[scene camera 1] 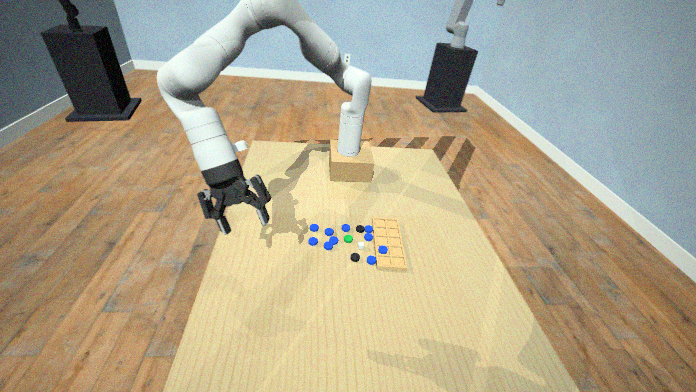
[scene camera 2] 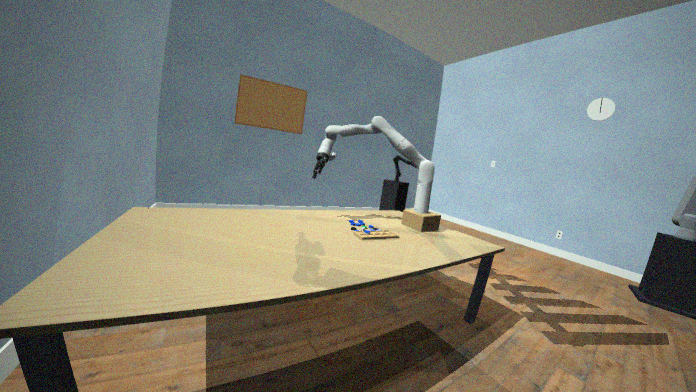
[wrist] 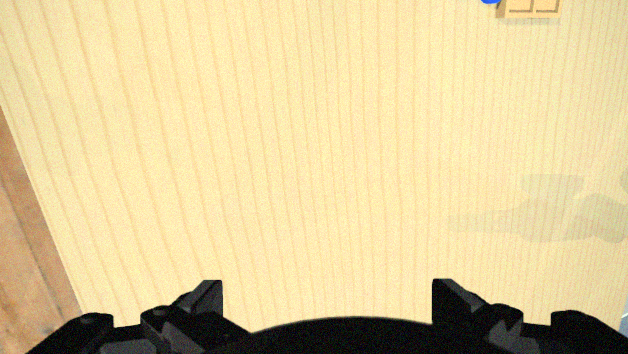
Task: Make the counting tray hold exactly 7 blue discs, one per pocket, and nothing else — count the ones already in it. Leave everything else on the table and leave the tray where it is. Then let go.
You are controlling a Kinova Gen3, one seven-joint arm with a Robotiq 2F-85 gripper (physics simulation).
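The wooden counting tray [scene camera 1: 392, 268] [scene camera 2: 377, 237] [wrist: 530, 15] lies on the table, with two columns of pockets. One blue disc [scene camera 1: 383, 249] is in a left-column pocket near its front end. Another blue disc [scene camera 1: 371, 260] [wrist: 490, 1] lies against or beside the tray's left edge. Several more blue discs lie left of the tray, among them one blue disc [scene camera 1: 314, 227] and another [scene camera 1: 328, 245]. A green disc [scene camera 1: 348, 239], two black discs [scene camera 1: 360, 228] [scene camera 1: 355, 257] and a small white piece [scene camera 1: 361, 245] lie among them. My gripper [scene camera 1: 245, 226] [scene camera 2: 315, 175] [wrist: 327, 302] is open and empty, high above the table, left of the discs.
The wooden table [scene camera 1: 350, 320] [scene camera 2: 200, 260] carries the arm's base block [scene camera 1: 351, 170] [scene camera 2: 421, 221] behind the tray. Two black pedestals [scene camera 1: 87, 70] [scene camera 1: 450, 75] stand on the floor behind the table. The table's side edge shows at the left in the wrist view.
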